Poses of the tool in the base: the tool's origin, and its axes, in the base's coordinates. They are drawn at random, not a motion.
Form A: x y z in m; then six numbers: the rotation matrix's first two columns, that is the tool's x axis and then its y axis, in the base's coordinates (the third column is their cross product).
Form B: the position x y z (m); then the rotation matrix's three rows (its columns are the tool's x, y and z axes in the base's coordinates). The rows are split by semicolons. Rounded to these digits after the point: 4 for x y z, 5 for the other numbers.
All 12 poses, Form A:
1: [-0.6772 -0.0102 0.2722 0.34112 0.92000 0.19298 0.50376 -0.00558 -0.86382]
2: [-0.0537 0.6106 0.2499 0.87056 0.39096 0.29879 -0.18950 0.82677 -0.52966]
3: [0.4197 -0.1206 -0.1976 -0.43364 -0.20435 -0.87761 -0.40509 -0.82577 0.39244]
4: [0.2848 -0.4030 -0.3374 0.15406 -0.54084 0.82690 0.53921 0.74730 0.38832]
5: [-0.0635 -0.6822 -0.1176 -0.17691 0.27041 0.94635 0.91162 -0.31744 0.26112]
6: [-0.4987 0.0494 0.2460 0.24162 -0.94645 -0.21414 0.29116 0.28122 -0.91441]
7: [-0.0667 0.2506 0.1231 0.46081 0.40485 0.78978 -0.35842 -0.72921 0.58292]
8: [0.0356 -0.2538 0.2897 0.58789 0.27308 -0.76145 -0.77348 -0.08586 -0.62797]
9: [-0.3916 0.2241 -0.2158 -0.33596 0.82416 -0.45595 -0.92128 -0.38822 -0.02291]
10: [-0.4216 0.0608 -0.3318 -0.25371 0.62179 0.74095 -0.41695 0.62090 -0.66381]
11: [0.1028 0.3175 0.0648 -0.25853 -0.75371 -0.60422 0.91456 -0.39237 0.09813]
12: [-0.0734 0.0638 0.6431 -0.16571 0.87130 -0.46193 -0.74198 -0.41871 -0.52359]
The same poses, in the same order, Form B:
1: -0.6772 -0.0102 0.2722; 0.34112 0.50376 -0.79364; 0.92000 -0.00558 0.39188; 0.19298 -0.86382 -0.46536
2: -0.0537 0.6106 0.2499; 0.87056 -0.18950 -0.45411; 0.39096 0.82677 0.40448; 0.29879 -0.52966 0.79384
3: 0.4197 -0.1206 -0.1976; -0.43364 -0.40509 -0.80490; -0.20435 -0.82577 0.52569; -0.87761 0.39244 0.27531
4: 0.2848 -0.4030 -0.3374; 0.15406 0.53921 -0.82796; -0.54084 0.74730 0.38605; 0.82690 0.38832 0.40676
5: -0.0635 -0.6822 -0.1176; -0.17691 0.91162 0.37102; 0.27041 -0.31744 0.90891; 0.94635 0.26112 -0.19035
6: -0.4987 0.0494 0.2460; 0.24162 0.29116 0.92566; -0.94645 0.28122 0.15859; -0.21414 -0.91441 0.34352
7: -0.0667 0.2506 0.1231; 0.46081 -0.35842 0.81191; 0.40485 -0.72921 -0.55169; 0.78978 0.58292 -0.19092
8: 0.0356 -0.2538 0.2897; 0.58789 -0.77348 -0.23686; 0.27308 -0.08586 0.95814; -0.76145 -0.62797 0.16075
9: -0.3916 0.2241 -0.2158; -0.33596 -0.92128 -0.19589; 0.82416 -0.38822 0.41236; -0.45595 -0.02291 0.88971
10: -0.4216 0.0608 -0.3318; -0.25371 -0.41695 -0.87281; 0.62179 0.62090 -0.47735; 0.74095 -0.66381 0.10173
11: 0.1028 0.3175 0.0648; -0.25853 0.91456 -0.31104; -0.75371 -0.39237 -0.52723; -0.60422 0.09813 0.79075
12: -0.0734 0.0638 0.6431; -0.16571 -0.74198 -0.64962; 0.87130 -0.41871 0.25598; -0.46193 -0.52359 0.71587
